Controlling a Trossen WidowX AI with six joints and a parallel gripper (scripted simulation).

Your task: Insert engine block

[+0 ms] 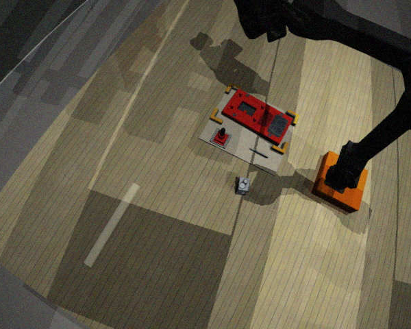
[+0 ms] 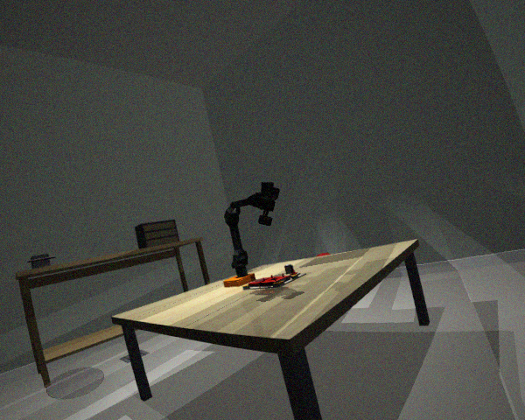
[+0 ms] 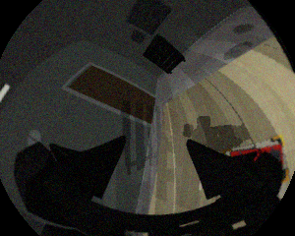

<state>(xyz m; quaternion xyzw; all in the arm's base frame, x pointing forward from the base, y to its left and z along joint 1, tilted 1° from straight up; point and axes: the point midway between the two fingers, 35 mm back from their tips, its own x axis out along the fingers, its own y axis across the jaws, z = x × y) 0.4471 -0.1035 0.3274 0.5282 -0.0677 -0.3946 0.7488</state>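
Right now my gripper tip is 25 cm past the grey engine block, 29 cm to the right of it and 32 cm above it. From my gripper tip the other things lie so: grey plate 17 cm behind, 8 cm to the left, 34 cm below.
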